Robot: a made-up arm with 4 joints.
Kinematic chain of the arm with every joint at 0, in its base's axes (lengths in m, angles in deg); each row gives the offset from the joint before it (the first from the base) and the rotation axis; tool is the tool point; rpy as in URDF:
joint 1: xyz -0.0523 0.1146 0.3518 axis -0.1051 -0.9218 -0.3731
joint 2: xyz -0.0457 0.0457 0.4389 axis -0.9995 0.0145 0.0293
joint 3: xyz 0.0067 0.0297 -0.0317 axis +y
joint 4: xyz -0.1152 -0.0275 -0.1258 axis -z
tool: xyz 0.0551 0.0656 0.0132 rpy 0 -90 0
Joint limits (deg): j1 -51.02..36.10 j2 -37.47..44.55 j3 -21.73..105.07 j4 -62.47..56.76
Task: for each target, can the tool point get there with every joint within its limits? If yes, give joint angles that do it. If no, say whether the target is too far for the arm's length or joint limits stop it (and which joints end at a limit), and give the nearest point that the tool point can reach.
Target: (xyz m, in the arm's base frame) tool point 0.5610 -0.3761 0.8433
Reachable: no: too far | nearest point 0.3097 0.1310 0.8428 | short by 0.566 m
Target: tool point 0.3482 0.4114 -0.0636
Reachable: no: joint limits stop it (at a limit: joint 1, joint 3) | nearest point 0.1298 0.1823 0.5823 | short by 0.719 m
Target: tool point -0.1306 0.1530 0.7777
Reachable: yes | joints -12.41 31.82 75.50 29.79
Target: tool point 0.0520 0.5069 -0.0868
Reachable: no: joint limits stop it (at a limit: joint 1, joint 3, joint 4) | nearest point -0.2638 0.3005 0.4864 | short by 0.686 m
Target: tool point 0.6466 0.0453 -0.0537
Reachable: no: too far | nearest point 0.1955 0.0624 0.5871 | short by 0.784 m
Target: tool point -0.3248 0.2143 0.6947
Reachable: yes | joints 20.69 7.88 80.88 42.38
